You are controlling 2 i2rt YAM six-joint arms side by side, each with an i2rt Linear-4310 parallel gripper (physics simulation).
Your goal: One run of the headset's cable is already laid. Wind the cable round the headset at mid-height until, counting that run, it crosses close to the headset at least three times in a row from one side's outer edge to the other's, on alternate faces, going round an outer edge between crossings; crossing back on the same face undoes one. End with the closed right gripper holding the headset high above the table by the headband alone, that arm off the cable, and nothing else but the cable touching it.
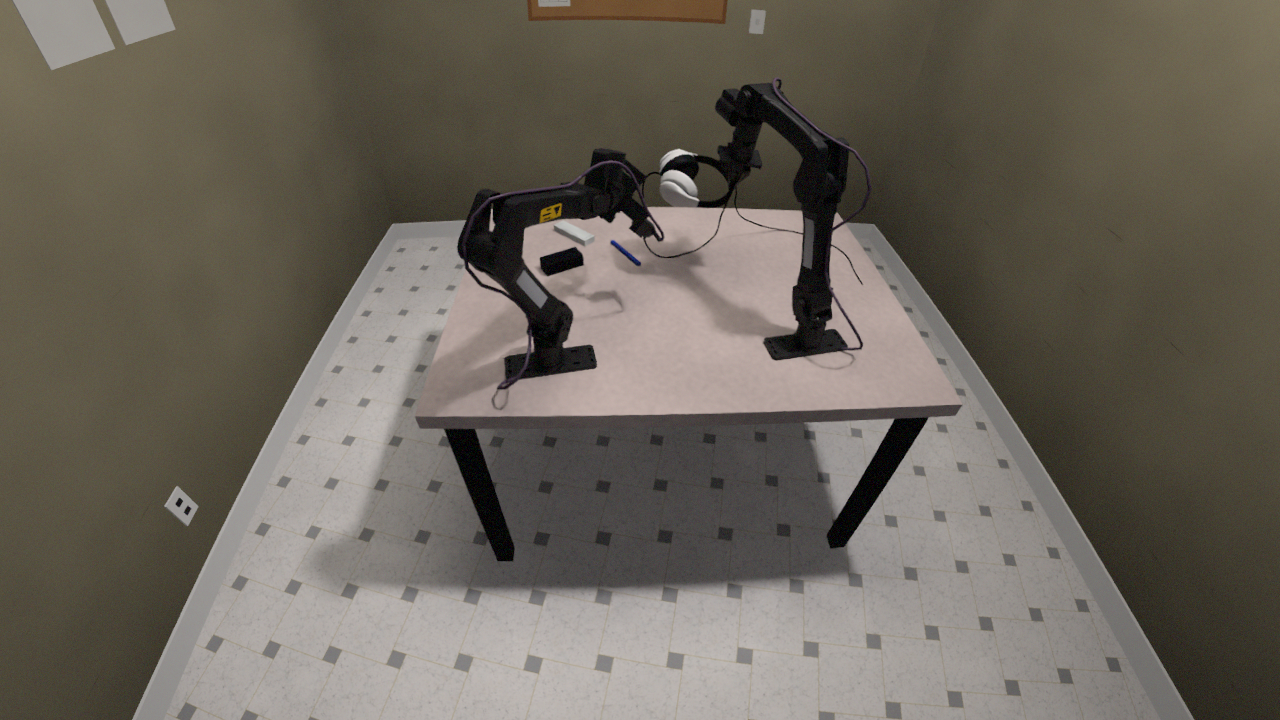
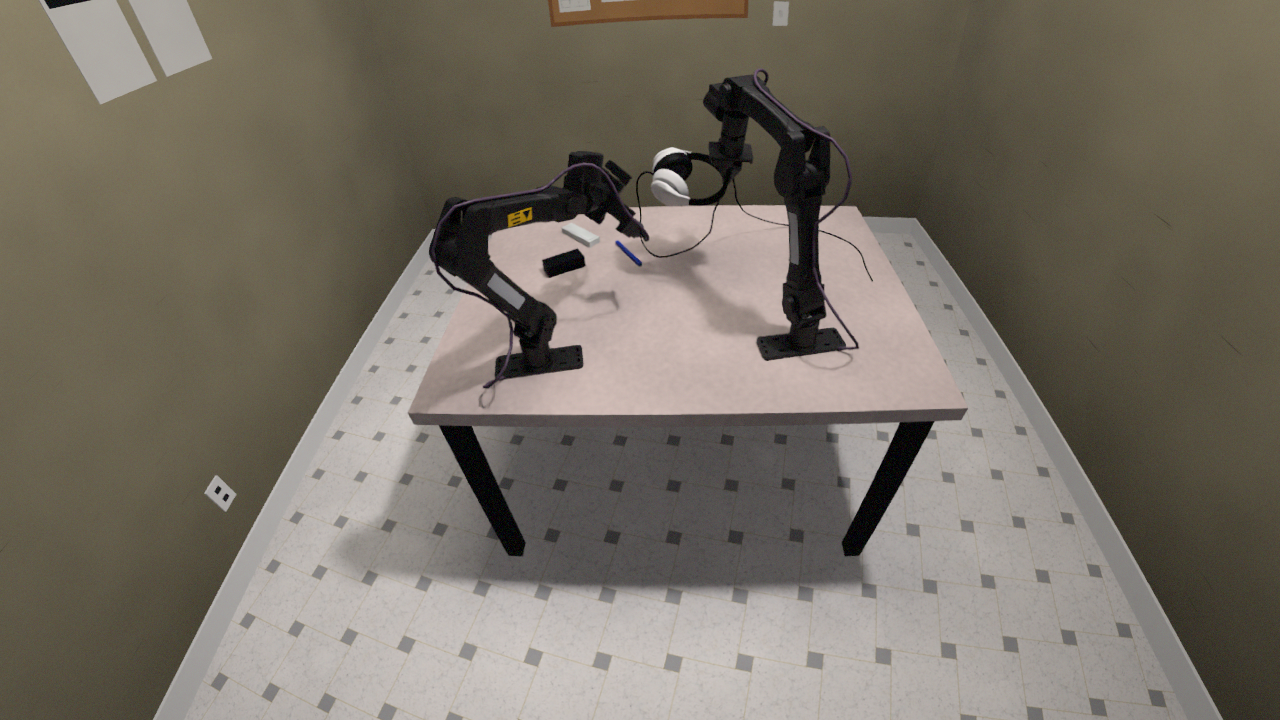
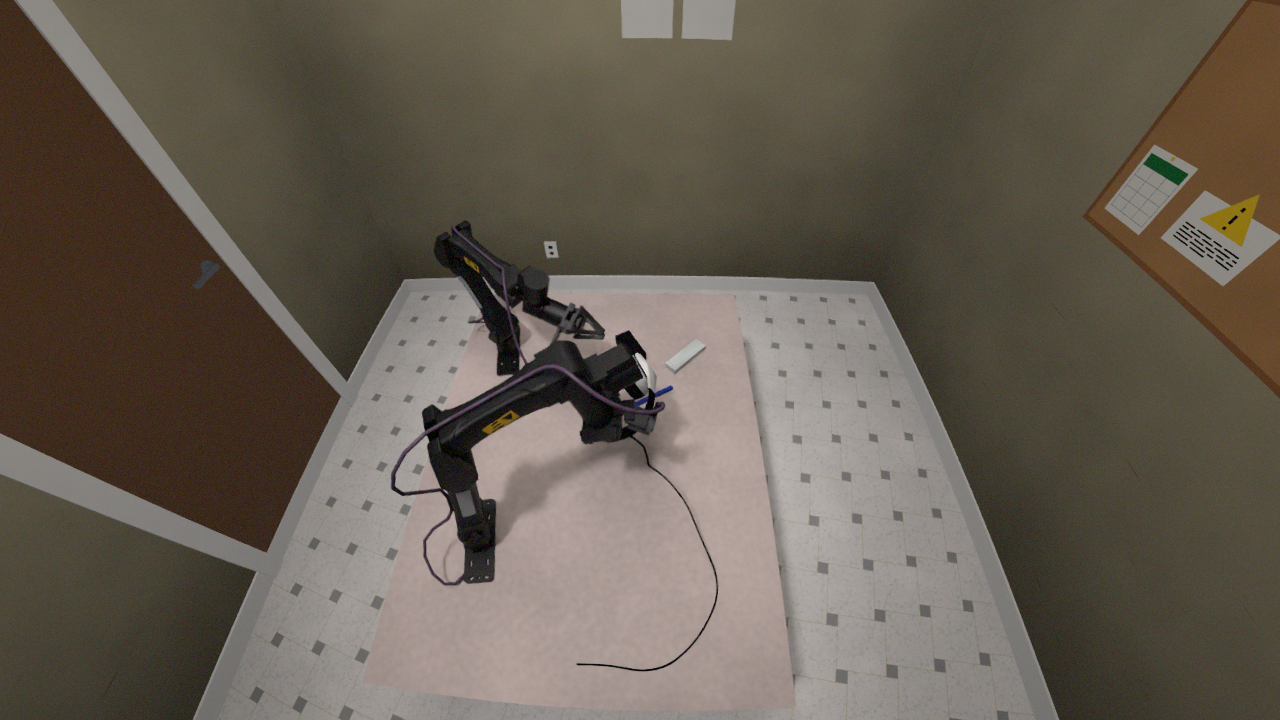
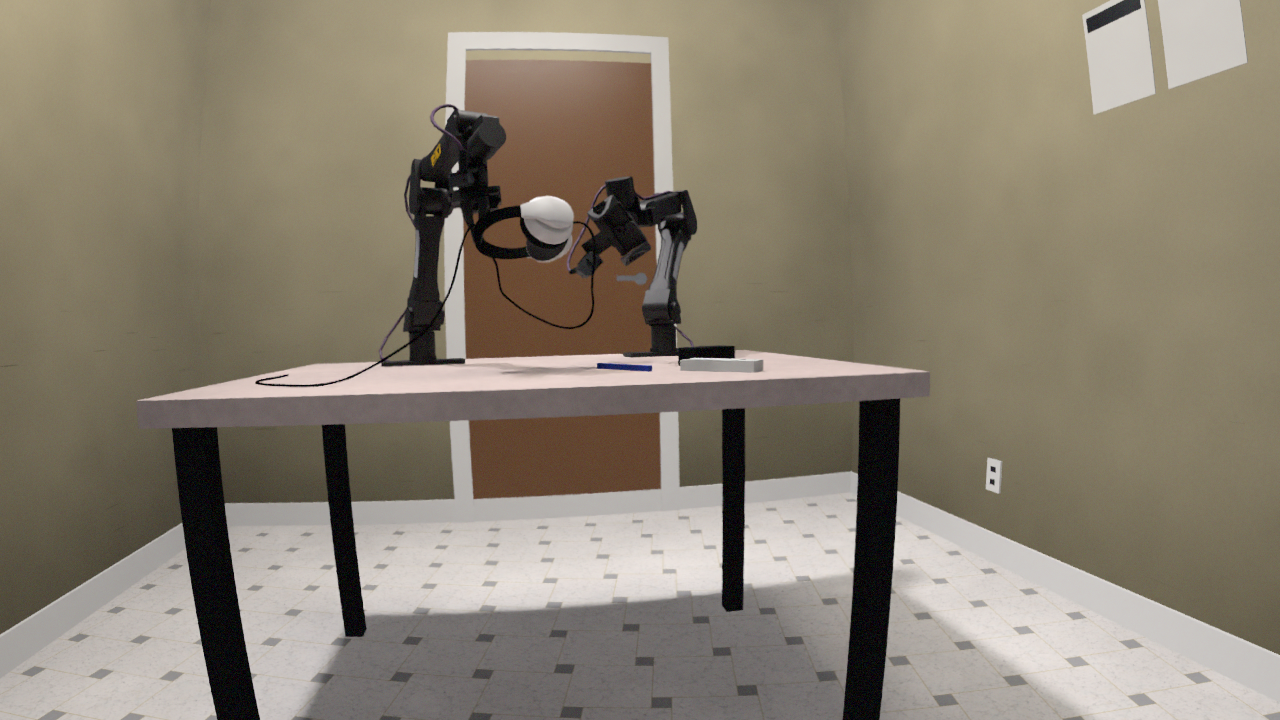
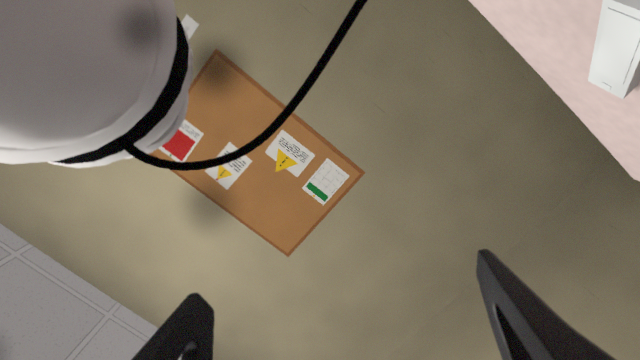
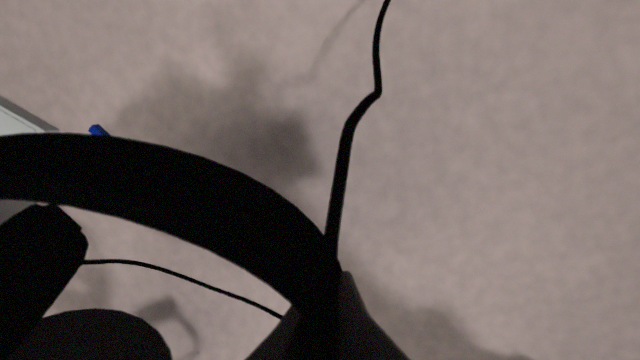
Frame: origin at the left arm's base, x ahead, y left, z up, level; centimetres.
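Where they show: left gripper, fingertip midpoint: [image 1: 624,188] [image 2: 615,189] [image 3: 604,335] [image 4: 614,236] [image 5: 331,283]; right gripper, fingertip midpoint: [image 1: 730,187] [image 3: 615,437] [image 4: 477,242]; left arm's base, link origin: [image 1: 550,363] [image 2: 539,363] [image 3: 509,350] [image 4: 664,355]; right arm's base, link origin: [image 1: 805,345] [image 2: 800,345] [image 3: 481,540] [image 4: 423,364].
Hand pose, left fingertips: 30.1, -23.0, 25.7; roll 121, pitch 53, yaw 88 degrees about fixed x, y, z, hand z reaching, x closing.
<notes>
Each offset is from my left fingertips to the top centre of the thing, as dx, dy, dz. Level surfaces: height alone.
My right gripper [image 1: 737,171] [image 2: 732,164] [image 4: 476,213] [image 6: 333,287] is shut on the black headband of the headset [image 1: 677,186] [image 2: 669,183] [image 4: 547,222] [image 5: 85,75] [image 6: 175,175] and holds it high above the table, white ear cups to one side. The black cable [image 1: 666,257] [image 2: 662,256] [image 3: 716,586] [image 4: 571,327] [image 5: 250,146] [image 6: 340,175] leaves an ear cup, hangs in a loop, rises to the headband by the right fingers, then runs down to the table. My left gripper [image 1: 655,234] [image 2: 640,234] [image 5: 331,283] is open and empty, near the cable loop; contact is unclear.
A white box @(+24.4, +10.2, -23.7) [image 1: 573,232] [image 2: 580,234] [image 3: 685,355] [image 4: 721,365], a black box @(+8.1, +15.7, -22.2) [image 1: 561,261] [image 2: 563,263] and a blue pen @(+10.9, -2.8, -24.7) [image 1: 625,253] [image 2: 628,253] [image 4: 623,366] lie on the table @(dz -25.6) [image 1: 680,358] below my left gripper's side. The cable's tail lies at the other side.
</notes>
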